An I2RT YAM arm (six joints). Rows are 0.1 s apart.
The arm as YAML. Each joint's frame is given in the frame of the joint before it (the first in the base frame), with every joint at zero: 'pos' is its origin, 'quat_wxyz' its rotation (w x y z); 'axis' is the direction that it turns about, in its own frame. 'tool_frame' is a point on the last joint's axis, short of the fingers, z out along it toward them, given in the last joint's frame.
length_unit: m
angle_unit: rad
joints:
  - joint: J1
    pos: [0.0, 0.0, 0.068]
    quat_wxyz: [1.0, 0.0, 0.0, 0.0]
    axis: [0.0, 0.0, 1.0]
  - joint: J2
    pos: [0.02, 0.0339, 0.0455]
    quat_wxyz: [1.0, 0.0, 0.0, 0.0]
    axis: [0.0, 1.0, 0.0]
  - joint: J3
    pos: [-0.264, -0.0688, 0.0]
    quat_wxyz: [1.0, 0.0, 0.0, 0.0]
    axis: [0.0, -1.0, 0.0]
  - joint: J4
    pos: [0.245, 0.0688, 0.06]
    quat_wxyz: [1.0, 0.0, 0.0, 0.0]
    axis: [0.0, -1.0, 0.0]
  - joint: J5
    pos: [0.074, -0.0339, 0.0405]
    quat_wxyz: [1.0, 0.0, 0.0, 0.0]
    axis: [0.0, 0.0, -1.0]
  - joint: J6
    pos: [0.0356, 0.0, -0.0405]
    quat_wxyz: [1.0, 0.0, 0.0, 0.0]
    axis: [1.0, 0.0, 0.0]
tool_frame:
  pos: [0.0, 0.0, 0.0]
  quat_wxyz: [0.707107, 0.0, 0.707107, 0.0]
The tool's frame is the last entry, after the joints.
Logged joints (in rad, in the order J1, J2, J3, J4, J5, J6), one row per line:
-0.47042 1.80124 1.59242 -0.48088 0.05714 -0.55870
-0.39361 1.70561 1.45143 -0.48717 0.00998 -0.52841
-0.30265 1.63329 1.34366 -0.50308 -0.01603 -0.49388
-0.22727 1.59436 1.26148 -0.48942 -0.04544 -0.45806
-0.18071 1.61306 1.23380 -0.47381 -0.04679 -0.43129
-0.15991 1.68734 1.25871 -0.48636 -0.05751 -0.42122
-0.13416 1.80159 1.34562 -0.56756 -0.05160 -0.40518
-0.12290 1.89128 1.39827 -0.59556 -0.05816 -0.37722
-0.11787 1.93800 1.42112 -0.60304 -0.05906 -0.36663
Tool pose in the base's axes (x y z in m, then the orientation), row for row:
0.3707 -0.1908 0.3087 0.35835 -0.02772 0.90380 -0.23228
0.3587 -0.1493 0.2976 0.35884 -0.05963 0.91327 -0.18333
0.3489 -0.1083 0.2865 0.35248 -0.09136 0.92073 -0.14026
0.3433 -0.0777 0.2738 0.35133 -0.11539 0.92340 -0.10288
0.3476 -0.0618 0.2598 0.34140 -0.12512 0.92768 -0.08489
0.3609 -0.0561 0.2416 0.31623 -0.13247 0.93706 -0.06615
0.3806 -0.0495 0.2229 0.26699 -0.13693 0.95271 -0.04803
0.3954 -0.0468 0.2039 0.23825 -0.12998 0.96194 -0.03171
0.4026 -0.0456 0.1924 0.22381 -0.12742 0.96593 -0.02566
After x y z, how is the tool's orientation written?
As a quaternion, w x y z.
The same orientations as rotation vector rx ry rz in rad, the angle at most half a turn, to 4 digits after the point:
-0.0715 2.3318 -0.5993
-0.1538 2.3556 -0.4729
-0.2364 2.3821 -0.3629
-0.2987 2.3903 -0.2663
-0.3254 2.4129 -0.2208
-0.3488 2.4675 -0.1742
-0.3696 2.5714 -0.1296
-0.3561 2.6351 -0.0869
-0.3517 2.6661 -0.0708

